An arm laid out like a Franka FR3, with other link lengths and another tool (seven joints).
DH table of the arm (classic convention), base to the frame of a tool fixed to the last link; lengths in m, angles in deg. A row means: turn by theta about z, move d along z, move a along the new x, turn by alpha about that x. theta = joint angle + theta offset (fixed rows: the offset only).
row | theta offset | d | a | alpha
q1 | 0 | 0.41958 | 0 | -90
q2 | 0 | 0 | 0 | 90
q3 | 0 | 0.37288 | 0.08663 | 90
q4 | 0 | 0 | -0.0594 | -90
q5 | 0 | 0.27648 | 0 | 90
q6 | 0 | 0 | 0.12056 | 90
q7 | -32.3 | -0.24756 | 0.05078 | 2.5
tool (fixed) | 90 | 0.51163 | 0 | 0
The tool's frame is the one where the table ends.
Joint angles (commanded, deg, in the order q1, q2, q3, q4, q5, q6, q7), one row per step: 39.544 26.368 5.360 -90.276 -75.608 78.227 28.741; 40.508 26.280 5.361 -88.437 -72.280 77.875 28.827; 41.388 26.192 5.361 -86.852 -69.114 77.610 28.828; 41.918 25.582 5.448 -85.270 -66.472 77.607 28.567; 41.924 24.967 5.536 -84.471 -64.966 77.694 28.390; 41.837 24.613 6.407 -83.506 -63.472 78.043 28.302; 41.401 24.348 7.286 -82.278 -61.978 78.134 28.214; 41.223 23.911 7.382 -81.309 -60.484 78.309 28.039; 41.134 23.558 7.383 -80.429 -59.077 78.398 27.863; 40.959 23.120 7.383 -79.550 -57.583 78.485 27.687; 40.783 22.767 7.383 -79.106 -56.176 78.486 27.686; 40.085 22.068 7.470 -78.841 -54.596 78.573 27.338; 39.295 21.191 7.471 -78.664 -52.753 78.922 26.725; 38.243 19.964 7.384 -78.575 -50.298 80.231 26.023; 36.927 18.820 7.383 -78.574 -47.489 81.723 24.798; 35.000 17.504 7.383 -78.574 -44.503 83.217 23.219
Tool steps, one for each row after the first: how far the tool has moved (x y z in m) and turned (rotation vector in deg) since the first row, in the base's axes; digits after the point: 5 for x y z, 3 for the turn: -0.00878 0.01273 -0.00199 3.296 0.689 -0.865; -0.01779 0.02518 -0.00492 6.329 1.628 -1.560; -0.02462 0.03611 -0.00077 9.455 2.164 -1.908; -0.02790 0.03988 0.00372 11.405 2.382 -2.218; -0.03219 0.05169 0.00539 13.700 2.894 -1.707; -0.03492 0.05971 0.00819 16.008 3.278 -1.719; -0.03673 0.06335 0.01244 18.023 3.507 -2.020; -0.03867 0.06657 0.01593 19.791 3.777 -2.339; -0.04062 0.06914 0.02013 21.680 4.032 -2.727; -0.04338 0.07039 0.02130 23.161 4.435 -3.251; -0.04559 0.06738 0.02422 24.802 5.034 -4.002; -0.04797 0.06440 0.02771 26.696 5.856 -4.610; -0.04910 0.06382 0.03311 29.649 6.674 -4.754; -0.05046 0.06353 0.03662 32.682 8.103 -4.744; -0.05005 0.05816 0.04235 35.903 9.464 -5.030
